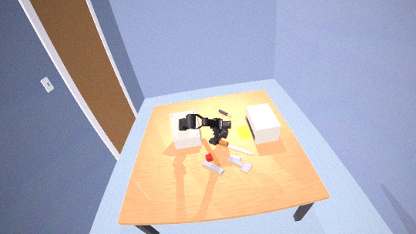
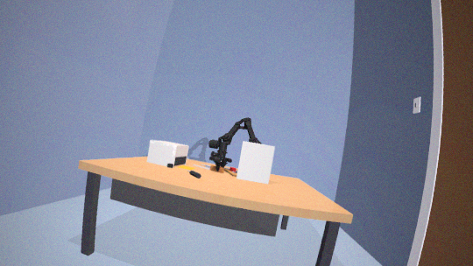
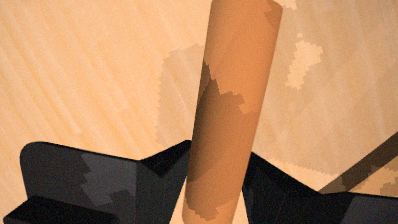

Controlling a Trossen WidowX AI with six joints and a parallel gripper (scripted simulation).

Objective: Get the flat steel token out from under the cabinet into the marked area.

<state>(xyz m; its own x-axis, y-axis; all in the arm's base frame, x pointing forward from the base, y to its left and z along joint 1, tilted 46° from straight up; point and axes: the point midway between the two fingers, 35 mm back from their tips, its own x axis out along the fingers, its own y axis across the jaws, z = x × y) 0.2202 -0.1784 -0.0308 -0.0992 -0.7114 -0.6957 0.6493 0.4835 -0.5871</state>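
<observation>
Now: the wooden stick 8 cm behind my gripper tip and 7 cm to the right of it. The rest, counted from my gripper tip: grey bar 9 cm behind, 21 cm to the right; red cube 10 cm behind, 13 cm to the right, 1 cm above; t-shaped tool 10 cm ahead, 25 cm to the right.
</observation>
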